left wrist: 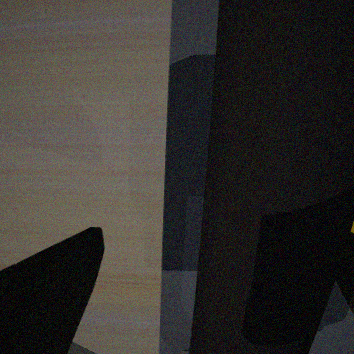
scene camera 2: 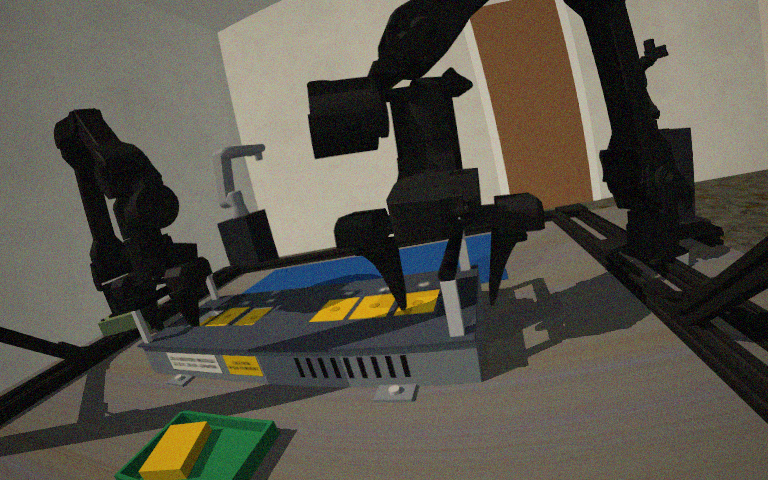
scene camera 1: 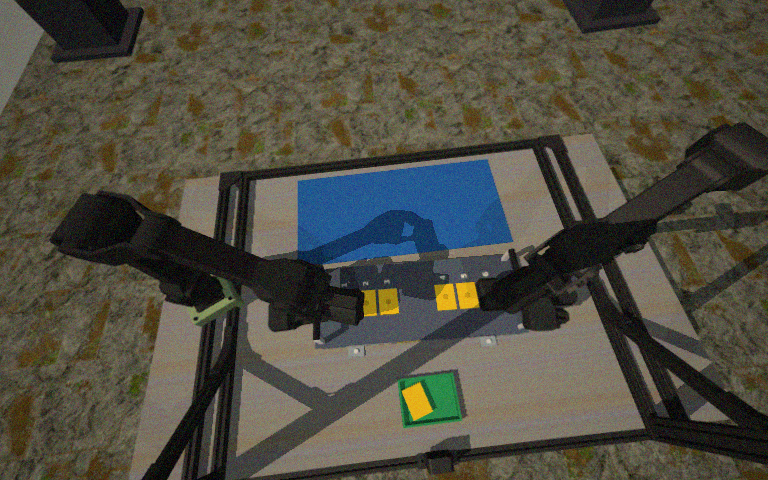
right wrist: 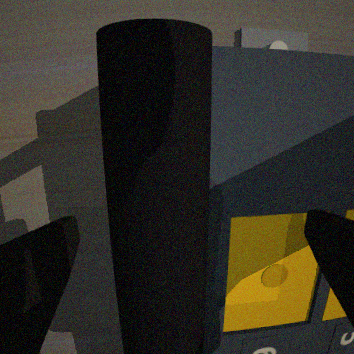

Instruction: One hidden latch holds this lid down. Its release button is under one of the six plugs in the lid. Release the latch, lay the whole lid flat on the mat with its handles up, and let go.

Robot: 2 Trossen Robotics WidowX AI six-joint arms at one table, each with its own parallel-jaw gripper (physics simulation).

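Places are measured from the left arm's base along level axes (x ahead, y right, z down), in metres.
Pixels of known places: left gripper, fingertip midpoint: (scene camera 2: 178,329); right gripper, fingertip midpoint: (scene camera 2: 447,306); left arm's base, origin of the base link: (scene camera 2: 127,309) (scene camera 1: 207,294); right arm's base, origin of the base link: (scene camera 2: 654,252).
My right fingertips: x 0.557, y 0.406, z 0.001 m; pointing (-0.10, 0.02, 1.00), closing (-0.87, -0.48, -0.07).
Note:
Ahead of a thing's pixels: the offset from my right fingertips to its top centre. "pt": to the spot under its first point. Level surfaces: height alone.
The dark grey lid (scene camera 1: 376,333) (scene camera 2: 271,335) (right wrist: 280,100) is on its case; several yellow plugs (scene camera 1: 388,301) (scene camera 2: 372,306) (right wrist: 272,275) show in it. Another yellow plug @(dx -0.282, dy +0.044, dz +0.035 m) (scene camera 1: 417,400) (scene camera 2: 175,450) lies in the green tray @(dx -0.259, dy +0.055, dz +0.035 m) (scene camera 1: 447,396) (scene camera 2: 237,447). My left gripper (scene camera 1: 317,322) (scene camera 2: 175,325) (left wrist: 215,239) is open at the left handle (scene camera 2: 142,327) (left wrist: 235,125), whose bar lies between its fingers in the left wrist view. My right gripper (scene camera 1: 519,308) (scene camera 2: 447,306) (right wrist: 193,225) is open, its fingers either side of the right handle @(pt dx -0.014, dy +0.053, dz -0.024 m) (scene camera 2: 453,308) (right wrist: 155,150). Both arms hide parts of the lid; the latch does not show.
The blue mat @(dz +0.050 m) (scene camera 1: 351,198) (scene camera 2: 311,271) lies behind the case. Small metal tabs (scene camera 1: 356,351) (scene camera 1: 488,341) (scene camera 2: 395,391) stick out at the case's front. The tray is in front of the case. Dark rails (scene camera 1: 232,249) (scene camera 2: 606,251) run along the table's sides.

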